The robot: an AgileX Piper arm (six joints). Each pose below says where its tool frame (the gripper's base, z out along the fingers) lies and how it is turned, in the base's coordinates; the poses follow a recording.
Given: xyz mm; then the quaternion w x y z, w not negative.
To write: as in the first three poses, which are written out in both.
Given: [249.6 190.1 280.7 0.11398 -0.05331 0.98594 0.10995]
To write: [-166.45 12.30 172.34 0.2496 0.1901 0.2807]
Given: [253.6 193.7 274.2 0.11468 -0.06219 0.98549 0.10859]
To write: [-166.49 12.27 171.32 0.2536 0.1937 0.2742]
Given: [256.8 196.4 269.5 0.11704 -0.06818 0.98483 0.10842]
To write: [-166.41 12.46 170.59 0.2568 0.1964 0.2695]
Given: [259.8 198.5 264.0 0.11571 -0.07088 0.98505 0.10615]
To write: [-166.65 12.29 170.33 0.2598 0.1985 0.2640]
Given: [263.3 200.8 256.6 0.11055 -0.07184 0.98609 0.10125]
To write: [-167.28 11.74 170.35 0.2633 0.2008 0.2566]
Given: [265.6 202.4 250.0 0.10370 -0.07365 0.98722 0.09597]
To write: [-167.96 10.99 170.30 0.2656 0.2024 0.2500]
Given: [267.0 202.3 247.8 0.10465 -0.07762 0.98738 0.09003]
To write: [-168.60 11.11 169.90 0.2670 0.2023 0.2478]
